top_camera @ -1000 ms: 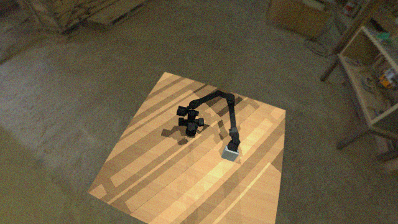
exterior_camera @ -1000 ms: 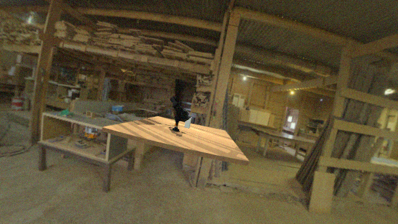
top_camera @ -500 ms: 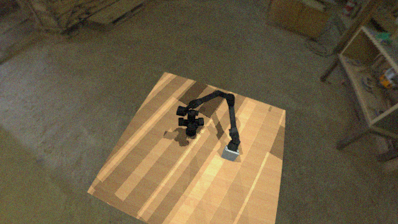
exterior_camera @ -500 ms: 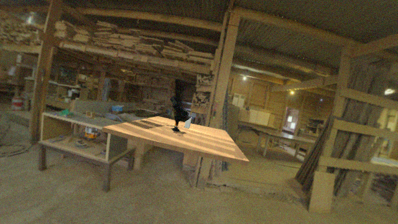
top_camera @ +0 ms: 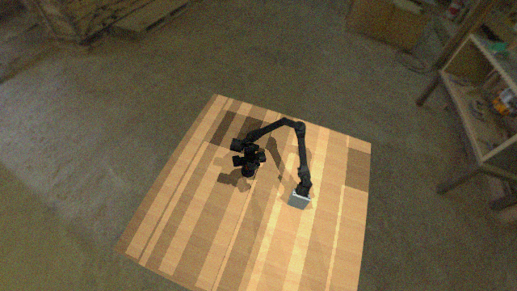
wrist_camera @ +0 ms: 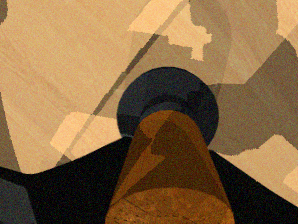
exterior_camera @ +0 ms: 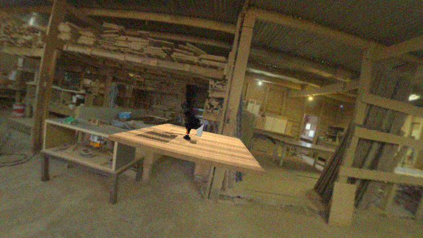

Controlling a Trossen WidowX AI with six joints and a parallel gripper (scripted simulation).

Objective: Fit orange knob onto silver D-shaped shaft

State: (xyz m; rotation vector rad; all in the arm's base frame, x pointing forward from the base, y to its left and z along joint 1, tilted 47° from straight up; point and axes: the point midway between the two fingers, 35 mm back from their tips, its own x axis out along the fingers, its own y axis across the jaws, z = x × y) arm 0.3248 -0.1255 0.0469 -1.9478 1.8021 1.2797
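Right now my gripper tip is 4 cm above the dark pedestal. Round my gripper tip: orange knob (3 cm above).
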